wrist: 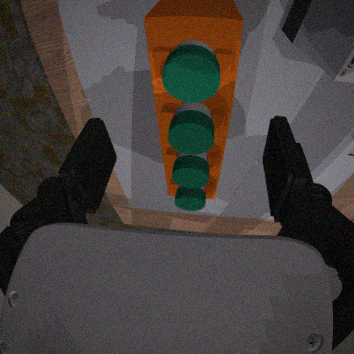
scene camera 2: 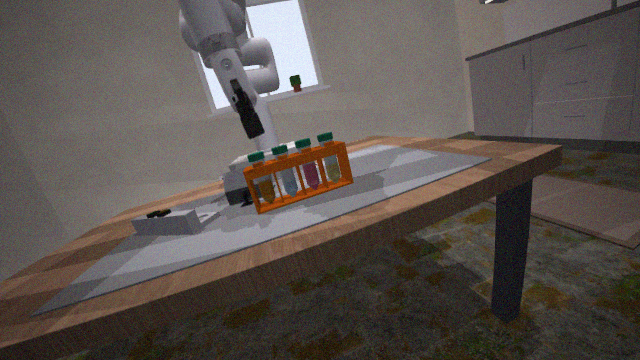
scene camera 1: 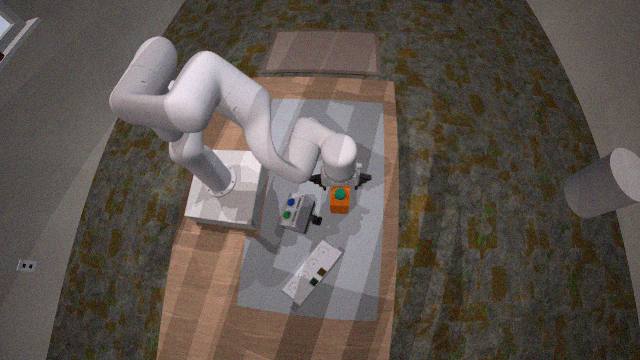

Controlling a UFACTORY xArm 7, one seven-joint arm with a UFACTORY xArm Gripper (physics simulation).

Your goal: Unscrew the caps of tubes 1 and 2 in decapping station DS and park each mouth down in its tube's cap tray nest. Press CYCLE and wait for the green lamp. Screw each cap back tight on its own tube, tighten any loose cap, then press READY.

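Frame: origin at the arm's base, x right, y ahead, z up, level; centimetres.
Where they show: gripper, fingertip midpoint: [wrist: 185, 135] [scene camera 2: 256, 136] [scene camera 1: 340, 185]; arm's base at its link origin: [scene camera 2: 269, 150] [scene camera 1: 220, 180].
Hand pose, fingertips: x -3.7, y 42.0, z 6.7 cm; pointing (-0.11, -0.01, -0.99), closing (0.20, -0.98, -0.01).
Note:
Each offset is from my fingertips to the top centre of the thing. "pt": to the spot under its first point. Level surfaces: height alone.
An orange rack {dx -6.4, dy -0.9, dz -5.1 cm} [scene camera 1: 339, 207] [scene camera 2: 345, 161] [wrist: 195, 10] holds several upright tubes with green caps. The cap at the near end {pt dx +1.7, dy +0.3, dz -3.3 cm} [scene camera 1: 340, 194] [scene camera 2: 256, 157] [wrist: 191, 77] is the largest in the wrist view; the others line up behind it. My gripper [scene camera 1: 341, 184] [scene camera 2: 255, 136] [wrist: 185, 135] is open and empty, above the rack, its fingers on either side of the row. A grey box {dx +8.0, dy -13.2, dz -7.0 cm} [scene camera 1: 300, 216] [scene camera 2: 233, 181] has a blue button {dx +5.6, dy -15.2, dz -7.9 cm} [scene camera 1: 291, 202], a green button {dx +10.0, dy -15.5, dz -7.9 cm} [scene camera 1: 286, 214] and a black clamp-like part {pt dx +8.6, dy -6.4, dz -13.1 cm} [scene camera 1: 316, 219] on its side. Tube numbers and button labels are unreadable.
A pale tray {dx +26.4, dy -4.1, dz -10.0 cm} [scene camera 1: 327, 263] [scene camera 2: 170, 226] with round marks lies at an angle nearer the table's front in scene camera 1. It carries a dark green square {pt dx +29.2, dy -2.3, dz -10.0 cm} [scene camera 1: 314, 281] and a brown square {pt dx +25.9, dy -0.7, dz -10.0 cm} [scene camera 1: 321, 272]. The arm's white base stands left of the grey mat {dz -15.4 cm} [scene camera 1: 360, 300].

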